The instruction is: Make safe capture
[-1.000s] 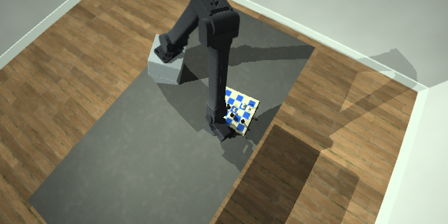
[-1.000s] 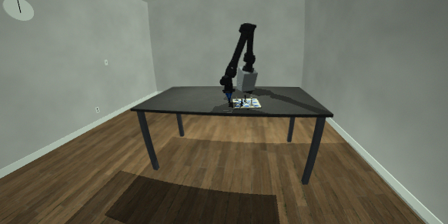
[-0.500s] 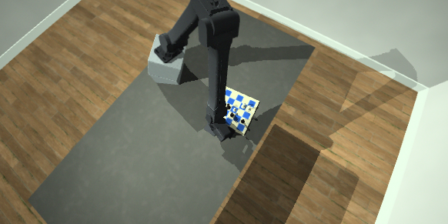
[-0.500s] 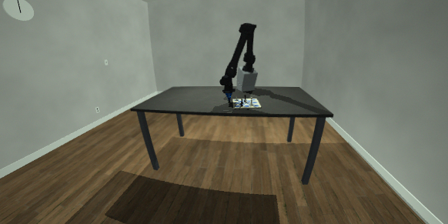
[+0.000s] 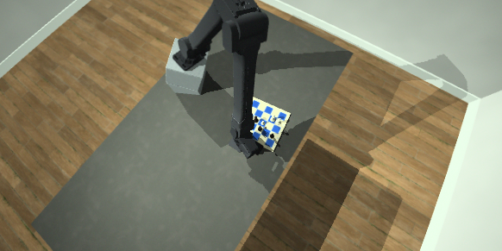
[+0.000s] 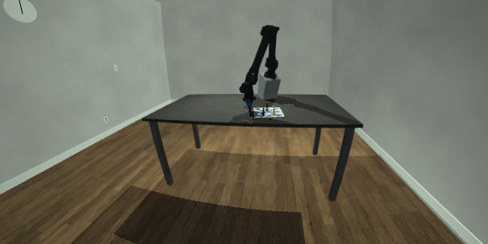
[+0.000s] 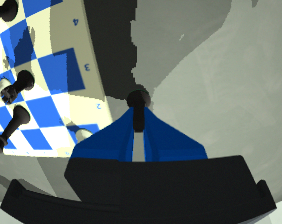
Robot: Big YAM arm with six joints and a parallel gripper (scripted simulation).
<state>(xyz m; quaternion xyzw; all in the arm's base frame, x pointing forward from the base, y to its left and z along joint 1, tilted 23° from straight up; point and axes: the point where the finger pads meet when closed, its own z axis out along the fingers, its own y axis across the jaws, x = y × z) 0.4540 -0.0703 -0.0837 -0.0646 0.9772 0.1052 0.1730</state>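
The black piece is 1 cm below my hand. From my hand the other things lie so: cream chessboard (15 cm to the left, 2 cm below); white piece (5 cm to the left, 5 cm behind).
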